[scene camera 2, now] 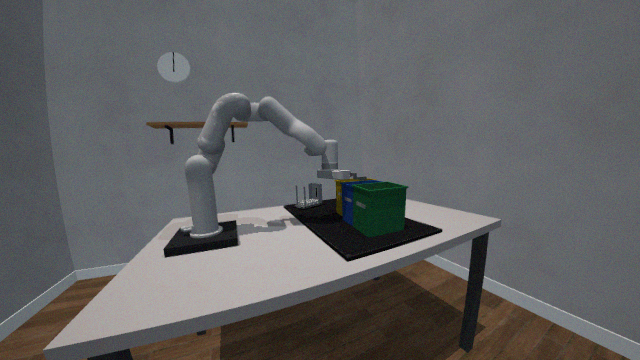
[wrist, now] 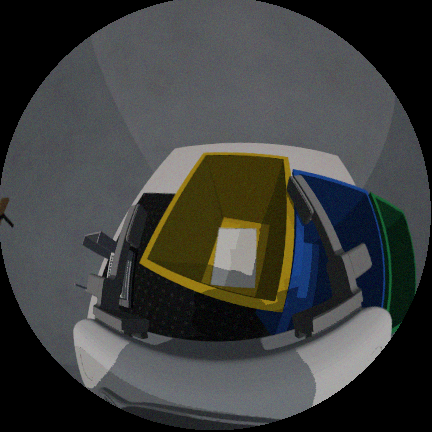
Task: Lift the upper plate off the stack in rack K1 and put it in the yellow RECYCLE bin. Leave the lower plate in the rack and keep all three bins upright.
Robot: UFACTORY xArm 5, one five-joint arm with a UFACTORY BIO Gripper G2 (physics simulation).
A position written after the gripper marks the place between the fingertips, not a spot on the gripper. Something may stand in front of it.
In view: the gripper [wrist: 210,193], a blue bin [wrist: 348,207], a yellow recycle bin [wrist: 223,189], a green bin [scene camera 2: 378,208] and a plate [wrist: 234,264].
